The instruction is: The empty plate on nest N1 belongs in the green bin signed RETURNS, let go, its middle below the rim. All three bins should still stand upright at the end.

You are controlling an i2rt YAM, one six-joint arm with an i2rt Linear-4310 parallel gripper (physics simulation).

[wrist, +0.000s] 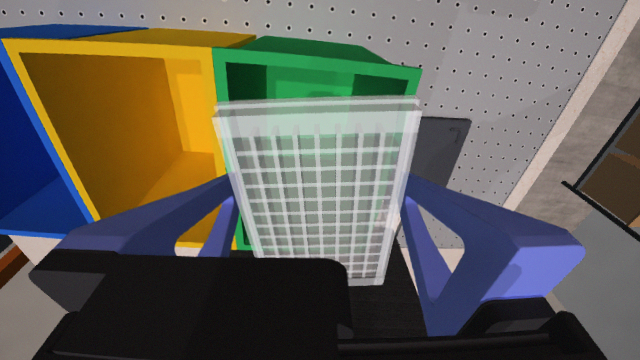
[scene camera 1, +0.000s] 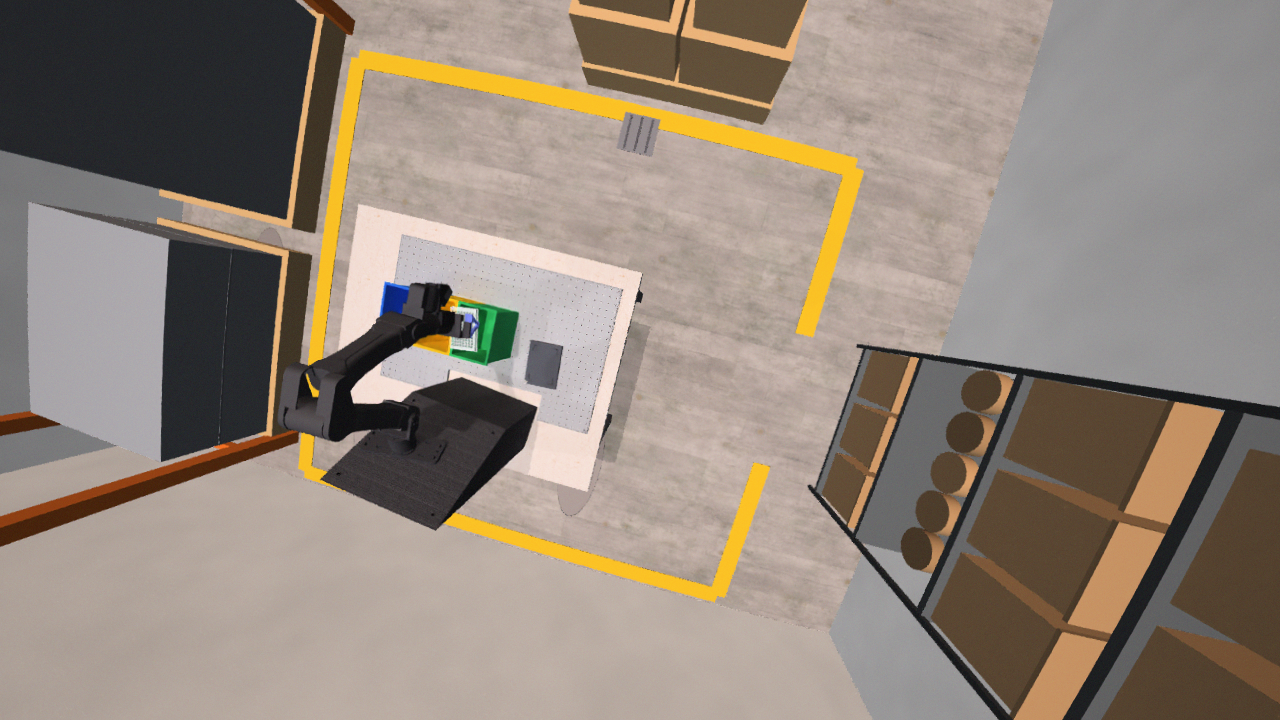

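Where they show: gripper, fingertip midpoint: (wrist: 319,180) (scene camera 1: 465,322); arm's base, origin of the base link: (scene camera 1: 404,446).
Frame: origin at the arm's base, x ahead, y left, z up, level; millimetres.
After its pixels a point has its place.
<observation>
The clear-white gridded plate (scene camera 1: 464,342) {x 272, y -105, z -152 mm} (wrist: 320,225) {x 312, y -108, z -141 mm} is held between the two blue fingers of my gripper (scene camera 1: 469,324) {x 331, y -111, z -155 mm} (wrist: 319,180) {x 331, y -111, z -155 mm}, which is shut on its side edges. The green bin (scene camera 1: 503,335) {x 285, y -158, z -298 mm} (wrist: 320,60) {x 381, y -122, z -209 mm} stands upright under and beyond the plate. In the wrist view the plate covers much of the bin's opening, its left edge close to the side shared with the yellow bin. The gap between plate and rim is hard to judge. The RETURNS sign cannot be read. The plate is off the dark grey nest pad (scene camera 1: 543,364) {x 174, y -266, z -377 mm} (wrist: 442,145) {x 205, y -295, z -377 mm}.
The yellow bin (scene camera 1: 435,346) {x 253, y 58, z -247 mm} (wrist: 125,125) {x 348, y 81, z -282 mm} stands upright against the green bin's left side, with the blue bin (scene camera 1: 391,300) {x 409, y 200, z -241 mm} (wrist: 30,150) {x 343, y 217, z -288 mm} beyond it, also upright. The perforated board (scene camera 1: 572,304) {x 388, y -378, z -389 mm} (wrist: 475,65) {x 317, y -335, z -389 mm} lies under them. The arm's black sloped base (scene camera 1: 402,465) {x -35, y -20, z 39 mm} stands at the near side.
</observation>
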